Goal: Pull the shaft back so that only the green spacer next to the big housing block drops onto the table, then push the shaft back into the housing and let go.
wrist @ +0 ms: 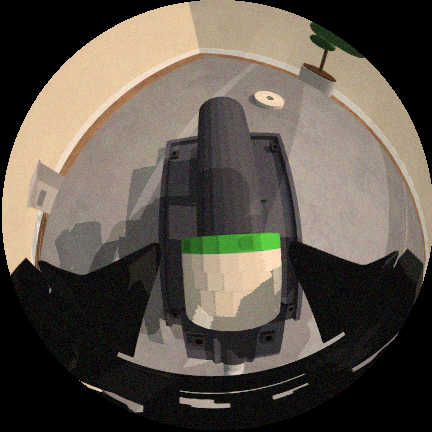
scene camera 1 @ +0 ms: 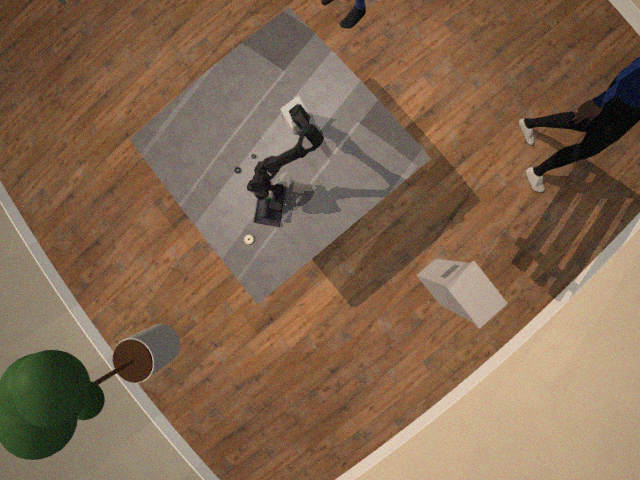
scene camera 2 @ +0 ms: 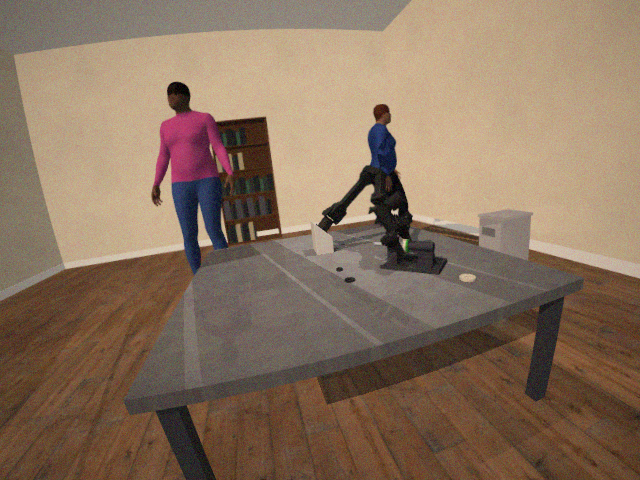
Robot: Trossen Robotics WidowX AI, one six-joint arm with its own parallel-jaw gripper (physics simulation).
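Pixels of known places: gripper, fingertip midpoint: [wrist: 226,249] [scene camera 1: 268,198] [scene camera 2: 407,249]; arm's base, origin of the base link: [scene camera 1: 296,112] [scene camera 2: 321,228].
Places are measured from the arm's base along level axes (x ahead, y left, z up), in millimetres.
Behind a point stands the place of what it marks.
The dark housing block [wrist: 223,150] [scene camera 2: 425,248] stands on its black base [wrist: 295,200] [scene camera 2: 439,267]. The green spacer [wrist: 230,243] @(x 414, y 247, z -11 mm) [scene camera 2: 406,245] @(x 429, y 230, z -30 mm) is against the housing's near end in the wrist view. A wide cream spacer section [wrist: 225,275] @(x 403, y 241, z -11 mm) sits beside it, on the side away from the housing. A short pale piece of the shaft [wrist: 234,370] @(x 347, y 188, z -30 mm) shows at the bottom of the wrist view; the rest is hidden. My gripper [wrist: 226,249] @(x 410, y 247, z -53 mm) is open and empty. Its fingers appear on either side of the spacers in the wrist view; whether they touch them I cannot tell.
A loose cream disc [scene camera 1: 245,239] @(x 664, y 323, z -108 mm) [scene camera 2: 462,278] @(x 653, y 311, z -108 mm) [wrist: 260,99] @(x 631, y 343, z -108 mm) lies on the table beyond the housing. Two small black rings [scene camera 2: 349,279] @(x 441, y -18, z -115 mm) [scene camera 2: 339,269] @(x 336, y -23, z -108 mm) lie on the table [scene camera 2: 258,335] @(x 691, y -361, z -116 mm) [scene camera 1: 201,118] @(x 419, y -423, z -116 mm). A white panel [scene camera 2: 322,241] @(x 62, y -18, z -50 mm) [scene camera 1: 286,111] @(x 42, y -28, z 24 mm) stands at the arm's base.
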